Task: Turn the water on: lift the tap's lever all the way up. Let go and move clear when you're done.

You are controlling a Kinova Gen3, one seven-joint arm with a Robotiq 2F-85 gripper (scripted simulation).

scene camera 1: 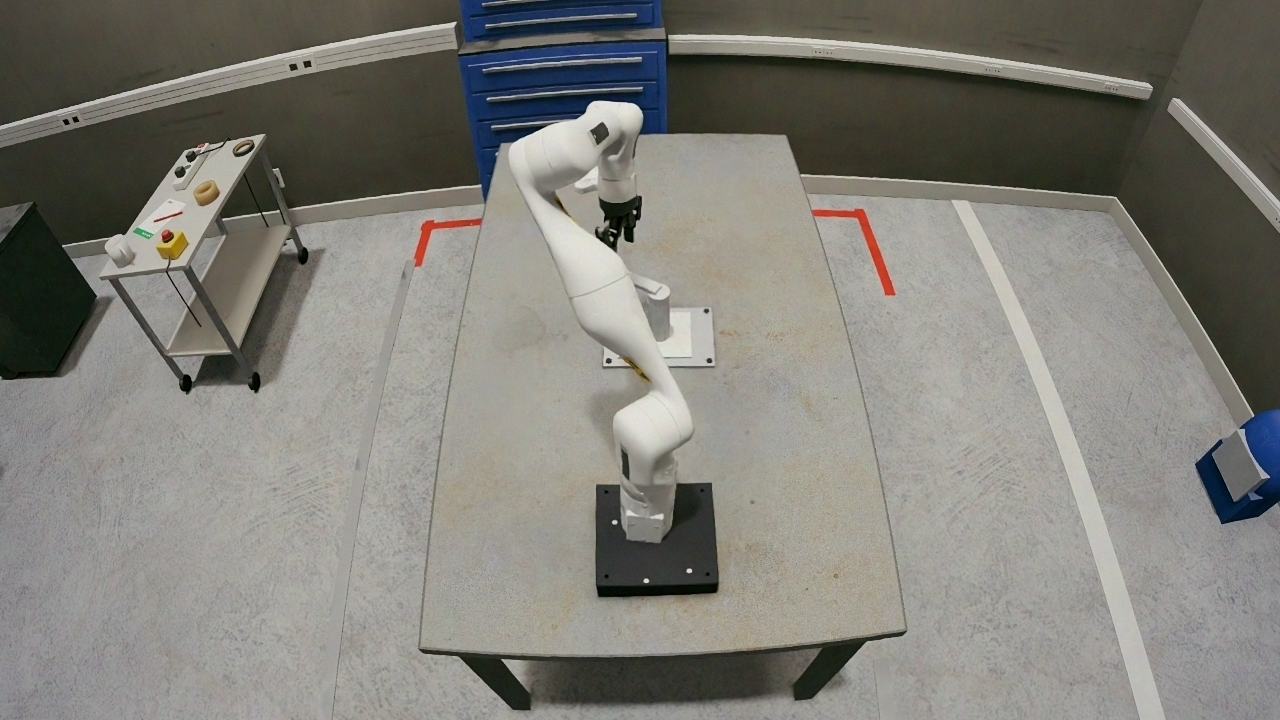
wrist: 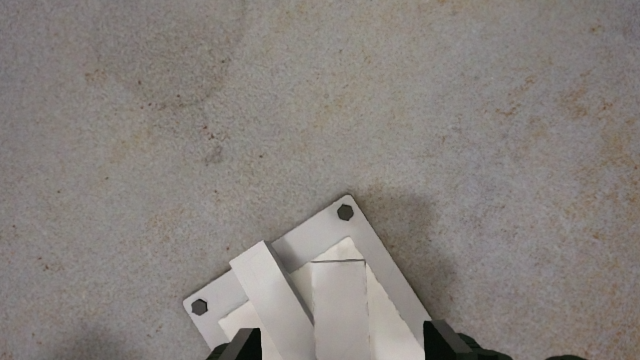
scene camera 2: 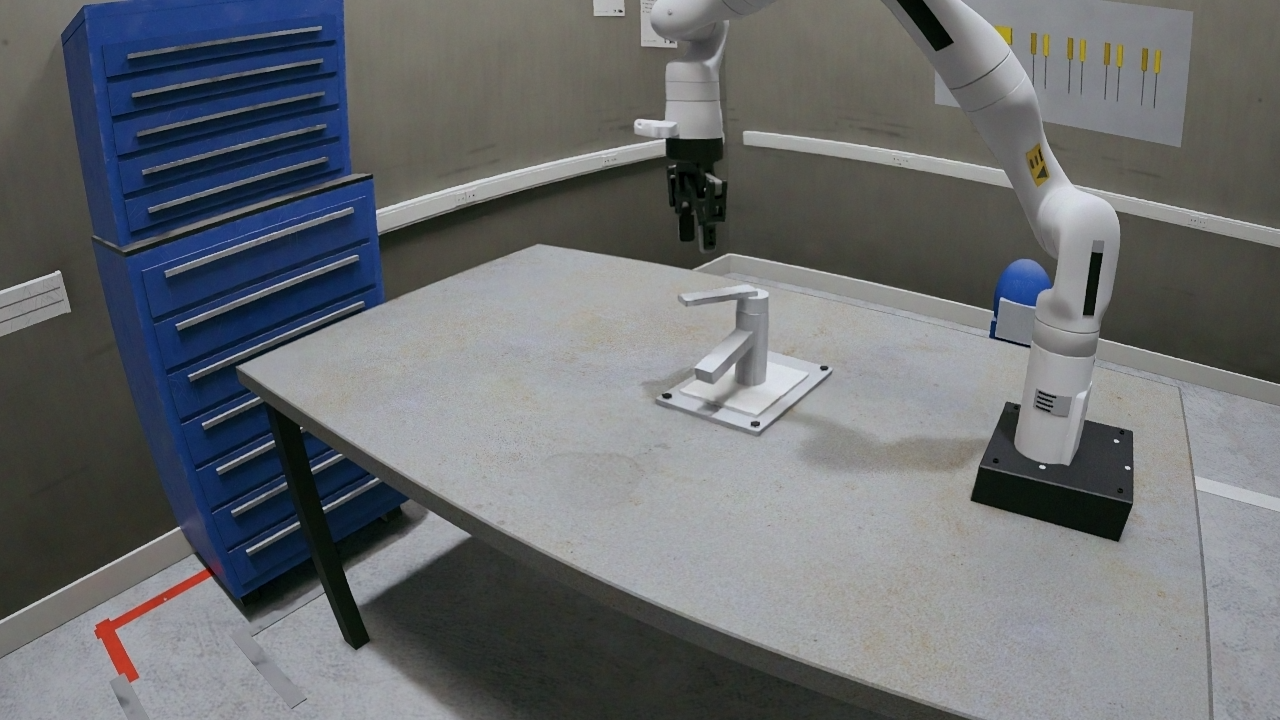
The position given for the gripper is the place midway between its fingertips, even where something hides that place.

In view: the gripper [scene camera 2: 696,246] and a tap [scene camera 2: 742,379].
The gripper is seen too in scene camera 1 [scene camera 1: 621,250]. The tap shows as well in the wrist view [wrist: 284,302].
